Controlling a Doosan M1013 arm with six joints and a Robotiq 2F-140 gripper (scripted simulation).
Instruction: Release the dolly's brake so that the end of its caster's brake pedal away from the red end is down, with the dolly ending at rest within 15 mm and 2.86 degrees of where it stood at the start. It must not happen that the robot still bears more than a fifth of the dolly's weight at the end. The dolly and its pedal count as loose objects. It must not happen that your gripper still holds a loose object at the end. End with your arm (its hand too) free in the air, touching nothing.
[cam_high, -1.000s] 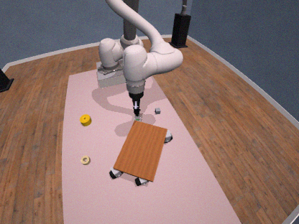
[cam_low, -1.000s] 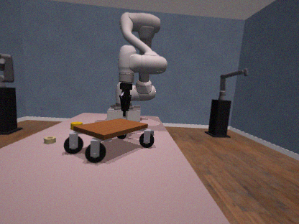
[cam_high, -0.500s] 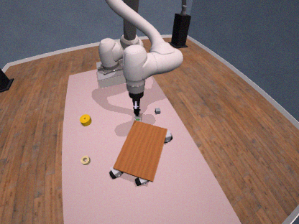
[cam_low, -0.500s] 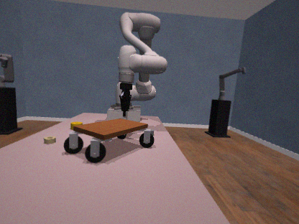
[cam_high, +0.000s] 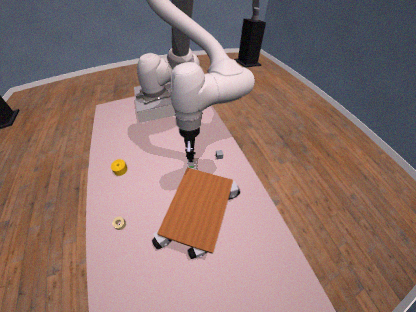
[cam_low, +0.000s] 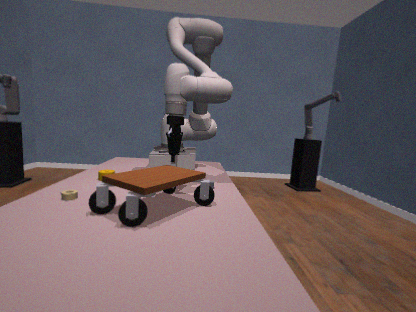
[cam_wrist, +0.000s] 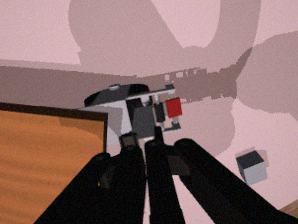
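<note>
My gripper is now 1 cm past the caster brake pedal, 1 cm to the right of it and 5 cm above it. Round my hand: cream ring (10 cm ahead, 38 cm to the right, 12 cm below); then yellow cylinder (19 cm behind, 33 cm to the right, 11 cm below); then grey cube (6 cm behind, 18 cm to the left, 12 cm below).
</note>
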